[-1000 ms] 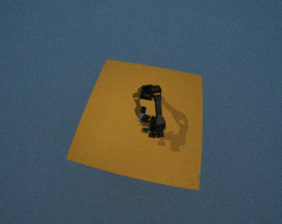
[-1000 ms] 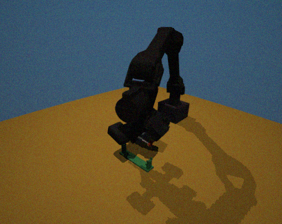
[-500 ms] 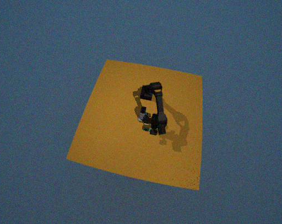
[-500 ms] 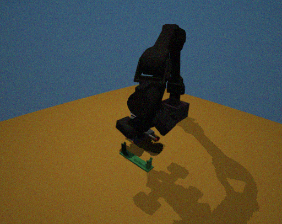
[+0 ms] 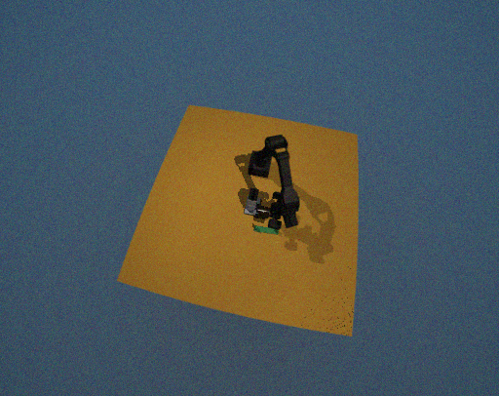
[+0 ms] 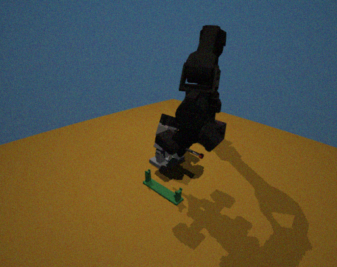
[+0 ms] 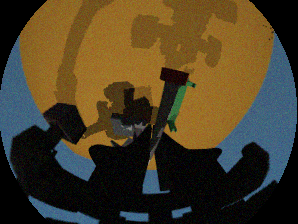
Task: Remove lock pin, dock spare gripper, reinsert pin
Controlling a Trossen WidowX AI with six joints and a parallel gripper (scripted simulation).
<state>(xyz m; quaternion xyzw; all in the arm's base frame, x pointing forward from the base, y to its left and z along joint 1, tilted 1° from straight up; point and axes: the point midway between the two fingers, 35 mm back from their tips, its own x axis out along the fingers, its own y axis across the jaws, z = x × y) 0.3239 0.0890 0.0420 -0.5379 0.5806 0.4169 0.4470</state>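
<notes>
Right now my gripper tip is 6 cm past the grey mount, 10 cm to the left of it and 5 cm above it. From my gripper tip the other things lie so: spare gripper 6 cm behind, 10 cm to the right, 3 cm above; then green mount 7 cm ahead, 1 cm to the right, 7 cm below.
</notes>
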